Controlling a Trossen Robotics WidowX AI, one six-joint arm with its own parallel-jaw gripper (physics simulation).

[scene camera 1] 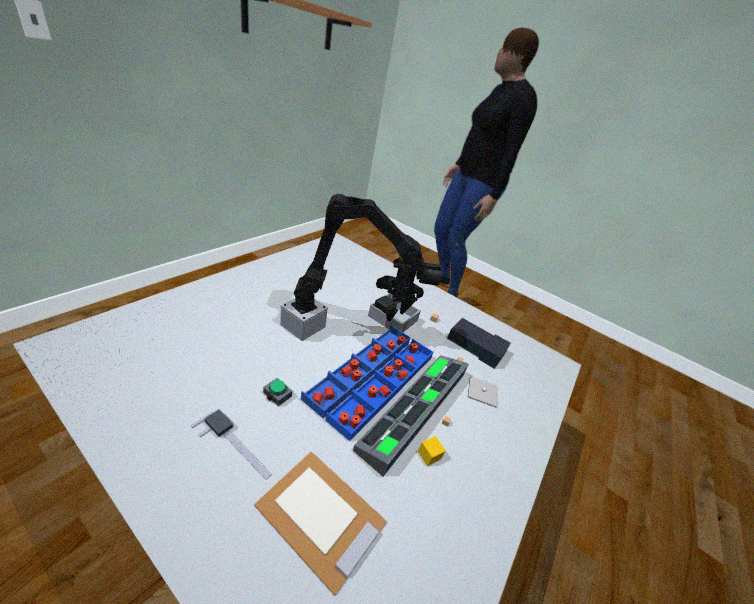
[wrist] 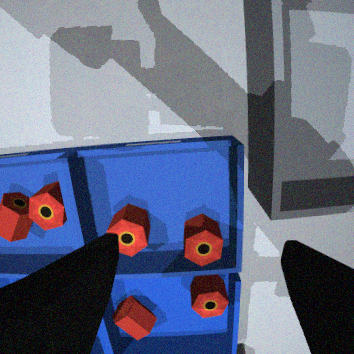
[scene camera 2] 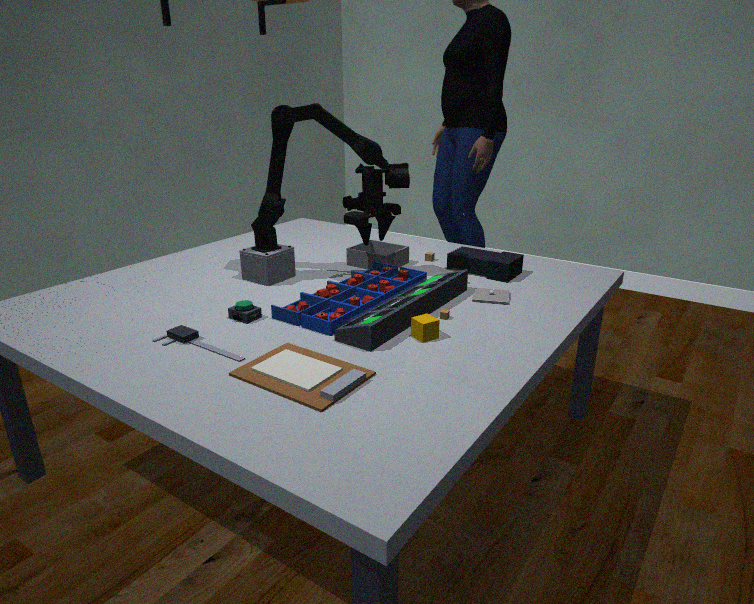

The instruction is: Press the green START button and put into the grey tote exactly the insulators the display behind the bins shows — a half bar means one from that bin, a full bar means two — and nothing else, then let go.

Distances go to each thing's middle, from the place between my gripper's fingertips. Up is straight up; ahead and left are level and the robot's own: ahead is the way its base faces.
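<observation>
With the grey tote [wrist: 292,61] as my reference, my hand is 80 mm past it, 100 mm to the right of it and 70 mm above it. Counted from my hand, the black box [scene camera 2: 505,266] sits 210 mm ahead, 260 mm to the left and 70 mm below. The grey tool [scene camera 1: 217,421] is 60 mm ahead of my hand, 610 mm to the right of it and 90 mm below it.
</observation>
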